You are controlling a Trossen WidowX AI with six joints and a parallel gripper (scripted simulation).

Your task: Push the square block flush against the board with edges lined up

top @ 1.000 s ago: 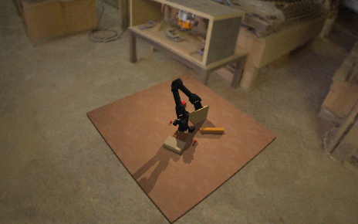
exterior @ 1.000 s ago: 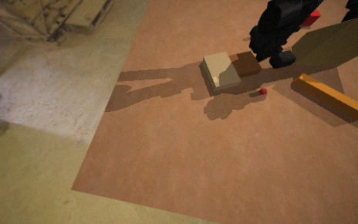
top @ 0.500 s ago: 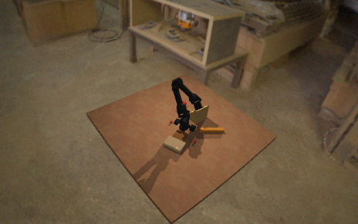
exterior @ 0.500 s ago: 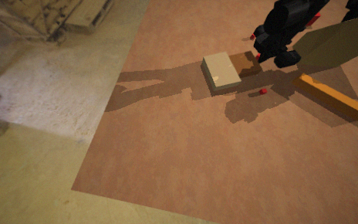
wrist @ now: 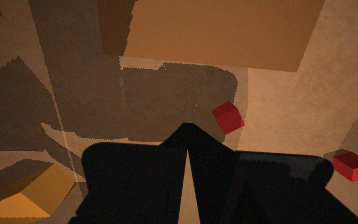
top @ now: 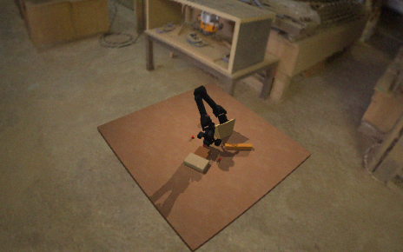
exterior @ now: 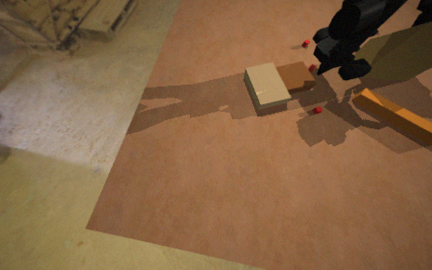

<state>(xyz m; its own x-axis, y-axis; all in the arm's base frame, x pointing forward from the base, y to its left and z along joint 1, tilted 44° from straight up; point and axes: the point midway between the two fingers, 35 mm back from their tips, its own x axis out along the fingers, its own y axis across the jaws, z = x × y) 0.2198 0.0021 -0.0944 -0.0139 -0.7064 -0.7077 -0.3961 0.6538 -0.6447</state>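
The brown square block lies 9 cm ahead of my gripper tip, 4 cm to the left of it and 1 cm above it. The rest, counted from my gripper tip: cream rectangular block: 19 cm ahead, 8 cm to the left, 1 cm above; then orange long bar: 19 cm behind, 15 cm to the left, 1 cm above.
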